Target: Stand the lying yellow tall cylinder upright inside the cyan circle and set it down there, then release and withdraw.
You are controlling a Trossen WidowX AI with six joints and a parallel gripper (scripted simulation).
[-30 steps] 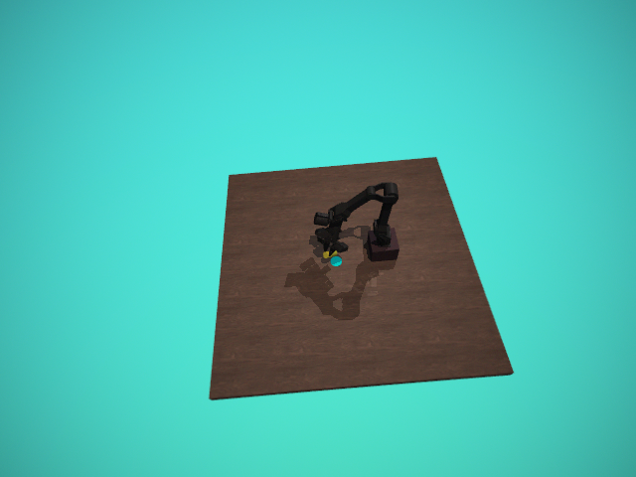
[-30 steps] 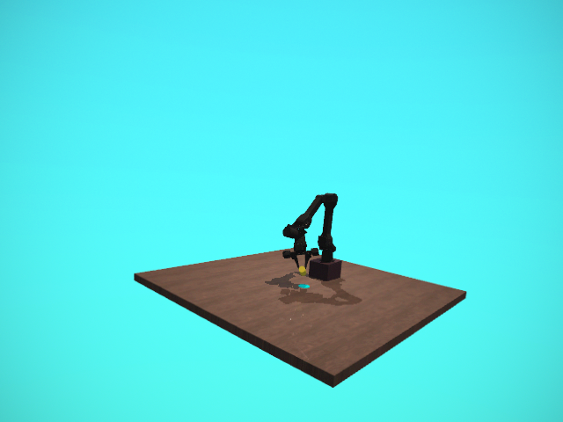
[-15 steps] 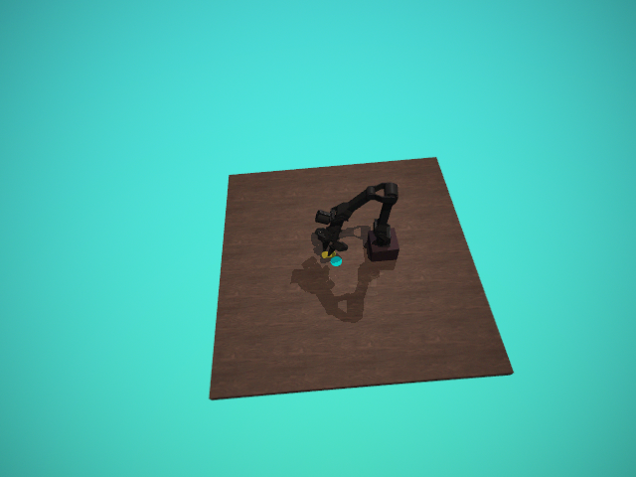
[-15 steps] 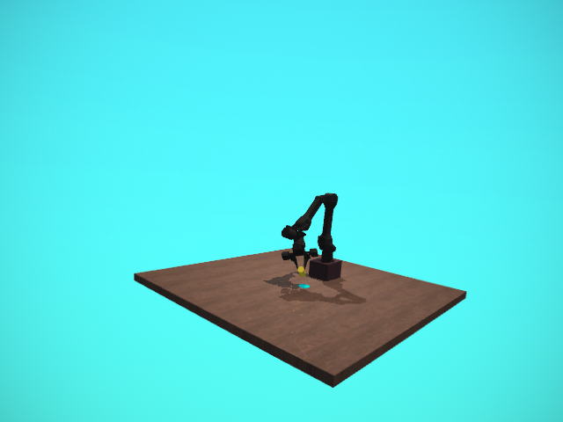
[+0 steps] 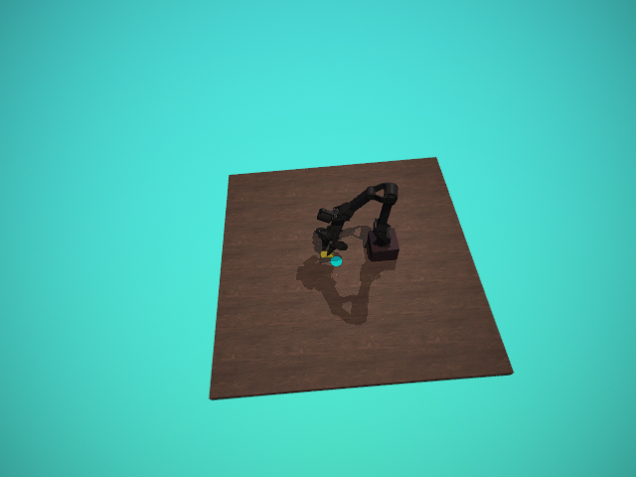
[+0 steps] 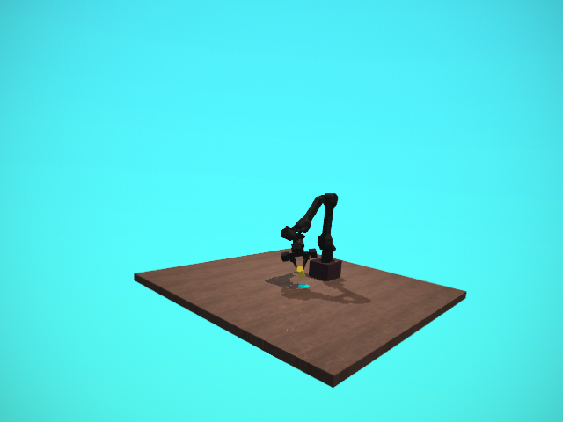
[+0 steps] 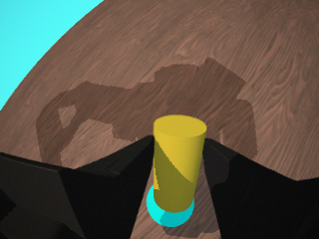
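Now: gripper tip 10 cm above the cyan circle, 5 cm past it and 2 cm to the left of it. From my gripper tip the other things lie so: yellow tall cylinder: 2 cm below, 1 cm to the right, 1 cm behind.
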